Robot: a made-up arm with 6 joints.
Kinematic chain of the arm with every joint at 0, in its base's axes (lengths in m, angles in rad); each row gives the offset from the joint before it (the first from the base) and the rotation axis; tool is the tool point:
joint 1: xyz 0 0 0.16 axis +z
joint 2: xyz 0 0 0 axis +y
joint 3: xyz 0 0 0.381 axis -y
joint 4: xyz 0 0 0 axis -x
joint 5: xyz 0.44 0 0 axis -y
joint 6: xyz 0 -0.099 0 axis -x
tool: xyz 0 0 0
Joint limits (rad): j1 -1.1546..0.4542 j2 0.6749..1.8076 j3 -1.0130..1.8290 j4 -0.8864..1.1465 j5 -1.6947..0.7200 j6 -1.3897..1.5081
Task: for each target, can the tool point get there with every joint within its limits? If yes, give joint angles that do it. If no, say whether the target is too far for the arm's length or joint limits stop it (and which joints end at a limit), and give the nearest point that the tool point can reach.
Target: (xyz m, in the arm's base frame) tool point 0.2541 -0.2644 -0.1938
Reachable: yes | joints -0.5990 1.3302 -0.4111 0.7101 -0.7823 -0.9064
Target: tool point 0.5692 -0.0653 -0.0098
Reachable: yes | joints 0.0532 1.0192 0.0851 -0.2687 0.1434 0.7389
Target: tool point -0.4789 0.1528 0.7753
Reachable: no: joint limits stop it (at a limit: joint 1, joint 2, joint 3) | nearest point 0.0912 -0.3289 0.8945 | short by 0.756 m
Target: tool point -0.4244 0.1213 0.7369
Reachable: no: joint limits stop it (at a limit: joint 1, joint 2, joint 3) | nearest point 0.0913 -0.3288 0.8945 | short by 0.702 m
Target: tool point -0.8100 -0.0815 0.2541
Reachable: no: joint limits stop it (at a limit: joint 2, joint 3) | nearest point -0.1031 -0.0104 -0.0135 | short by 0.759 m
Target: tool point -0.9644 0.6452 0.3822
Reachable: no: too far | nearest point -0.0877 0.0387 0.0030 | short by 1.131 m
